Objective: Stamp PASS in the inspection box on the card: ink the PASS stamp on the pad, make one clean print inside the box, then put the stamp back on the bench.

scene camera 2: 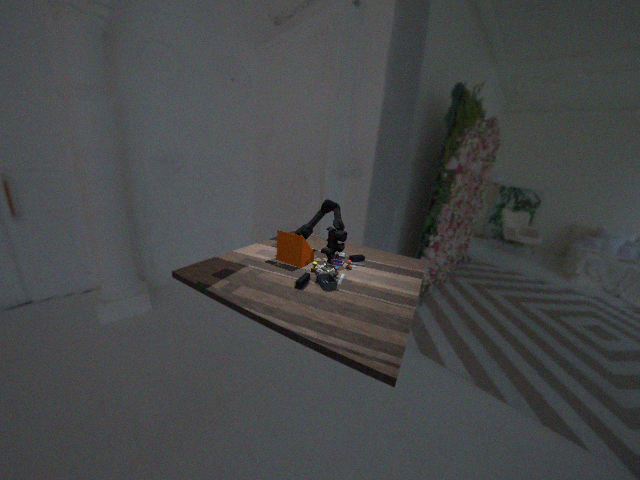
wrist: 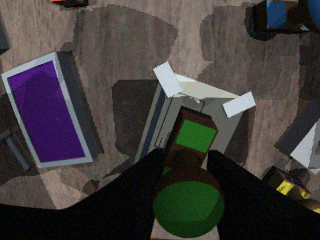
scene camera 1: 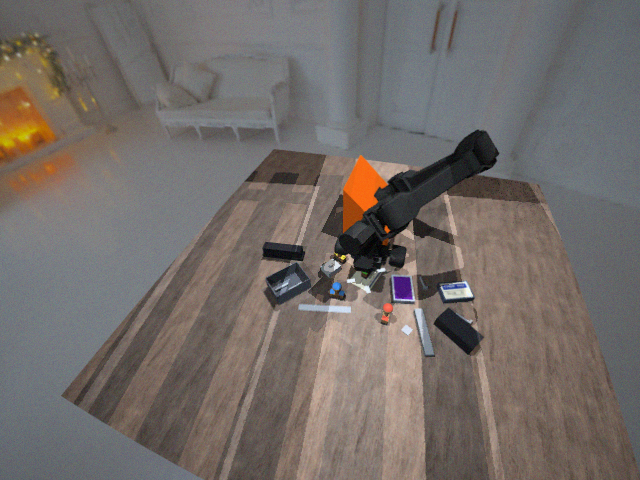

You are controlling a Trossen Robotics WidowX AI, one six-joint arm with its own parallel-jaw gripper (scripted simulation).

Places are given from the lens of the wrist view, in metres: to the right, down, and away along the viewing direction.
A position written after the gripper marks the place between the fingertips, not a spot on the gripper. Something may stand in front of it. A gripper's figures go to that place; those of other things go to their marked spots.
gripper (wrist: 185,157): 0.01, 0.02, 0.10
green-knobbed stamp (wrist: 186,194): 0.01, 0.02, 0.06
ink pad (wrist: 48,106): -0.09, -0.01, 0.14
The marked spots on the green-knobbed stamp and the ink pad are 0.13 m apart.
